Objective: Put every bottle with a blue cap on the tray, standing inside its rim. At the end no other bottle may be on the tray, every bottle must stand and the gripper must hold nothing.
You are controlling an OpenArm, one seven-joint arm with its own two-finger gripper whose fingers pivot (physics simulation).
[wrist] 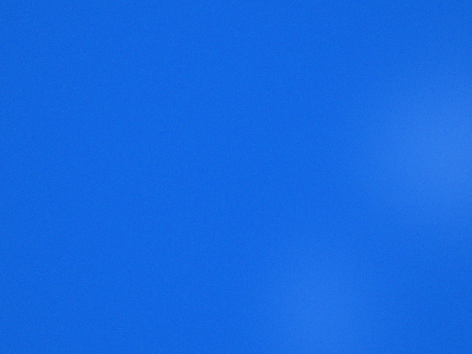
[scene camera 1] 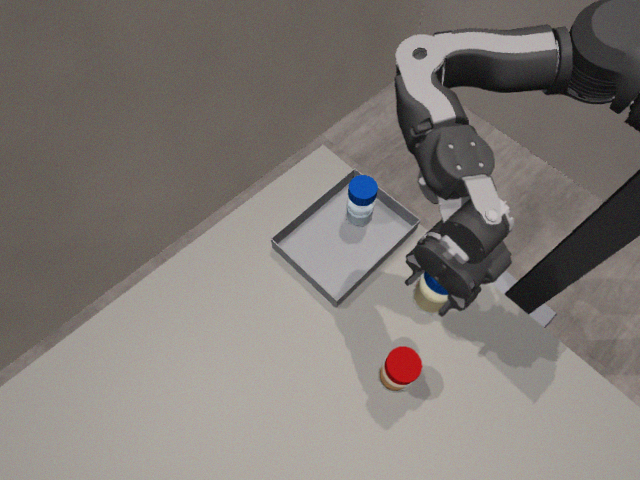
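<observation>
A cream bottle with a blue cap (scene camera 1: 430,298) is upright between the fingers of my gripper (scene camera 1: 427,296), beside the tray's right side. My gripper is shut on it, and the bottle appears raised a little above the table. The hand hides part of its cap. In the wrist view, the blue cap (wrist: 210,165) is very close and fills the picture, so the fingers do not show there. A clear-white bottle with a blue cap (scene camera 1: 360,198) stands inside the rim of the grey tray (scene camera 1: 330,258), near its back corner. A bottle with a red cap (scene camera 1: 402,365) stands on the table, outside the tray.
The pale table (scene camera 1: 180,351) extends to the left and front. The tray has a low raised rim and sits near the table's back corner. The red-capped bottle stands in front of my gripper. A dark post (scene camera 1: 578,248) rises beyond the table's right edge.
</observation>
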